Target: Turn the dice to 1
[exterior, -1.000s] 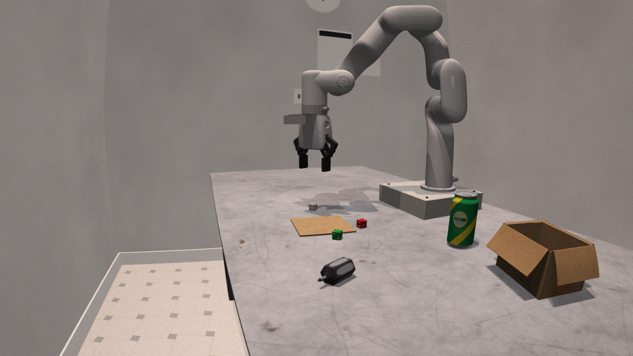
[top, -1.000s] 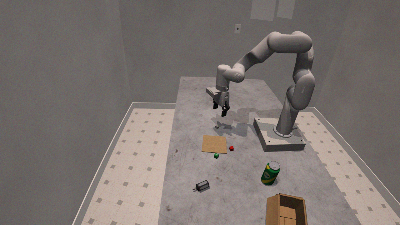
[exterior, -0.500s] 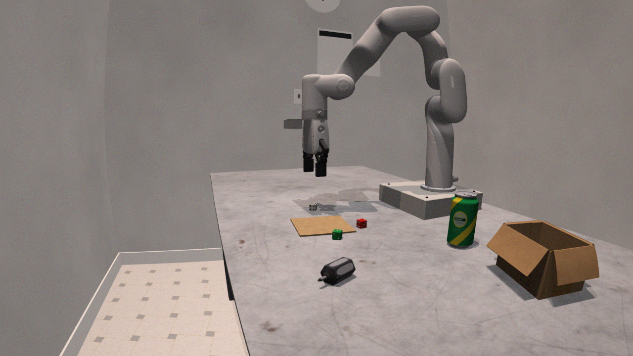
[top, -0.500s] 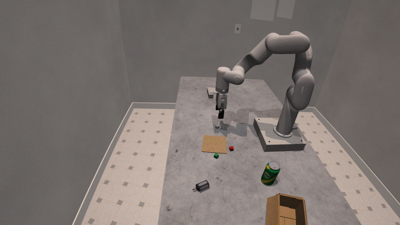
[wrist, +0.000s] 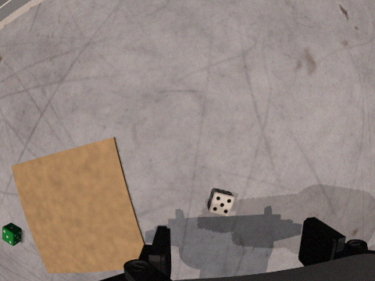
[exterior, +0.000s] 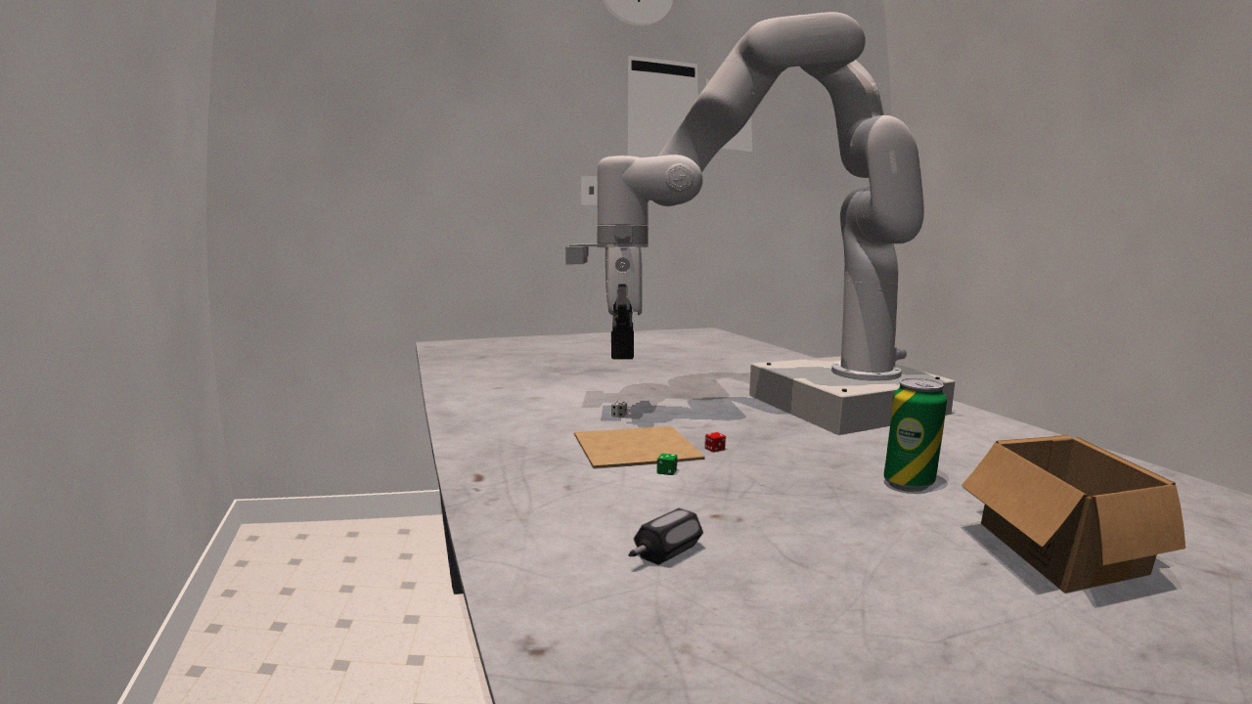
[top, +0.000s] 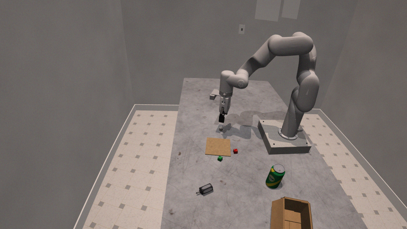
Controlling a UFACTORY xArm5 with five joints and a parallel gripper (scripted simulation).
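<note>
My gripper is now 10 cm above the white die. Also, from my hand: tan mat: 6 cm ahead, 14 cm to the left, 10 cm below; green die: 8 cm ahead, 24 cm to the left, 10 cm below; red die: 2 cm behind, 21 cm to the left, 10 cm below.
</note>
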